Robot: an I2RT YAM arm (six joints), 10 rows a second.
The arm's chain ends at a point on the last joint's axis. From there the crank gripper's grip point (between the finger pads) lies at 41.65 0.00 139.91 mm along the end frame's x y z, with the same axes.
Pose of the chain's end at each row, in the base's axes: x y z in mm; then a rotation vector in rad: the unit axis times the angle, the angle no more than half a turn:
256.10, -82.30, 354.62, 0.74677, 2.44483, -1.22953
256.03, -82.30, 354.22, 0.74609, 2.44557, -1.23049
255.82, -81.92, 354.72, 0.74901, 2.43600, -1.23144
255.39, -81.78, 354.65, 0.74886, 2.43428, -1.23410
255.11, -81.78, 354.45, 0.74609, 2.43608, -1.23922
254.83, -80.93, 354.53, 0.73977, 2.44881, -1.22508
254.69, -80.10, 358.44, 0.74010, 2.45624, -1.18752
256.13, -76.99, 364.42, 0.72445, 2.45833, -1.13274
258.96, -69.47, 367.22, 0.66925, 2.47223, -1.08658
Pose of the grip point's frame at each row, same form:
227.02, -182.44, 252.46, 0.74677, 2.44483, -1.22953
226.85, -182.46, 252.11, 0.74609, 2.44557, -1.23049
227.28, -182.54, 252.89, 0.74901, 2.43600, -1.23144
226.81, -182.62, 253.04, 0.74886, 2.43428, -1.23410
226.11, -182.83, 253.17, 0.74609, 2.43608, -1.23922
226.15, -180.92, 252.11, 0.73977, 2.44881, -1.22508
228.27, -178.00, 253.43, 0.74010, 2.45624, -1.18752
234.74, -172.70, 256.29, 0.72445, 2.45833, -1.13274
242.92, -163.80, 256.97, 0.66925, 2.47223, -1.08658

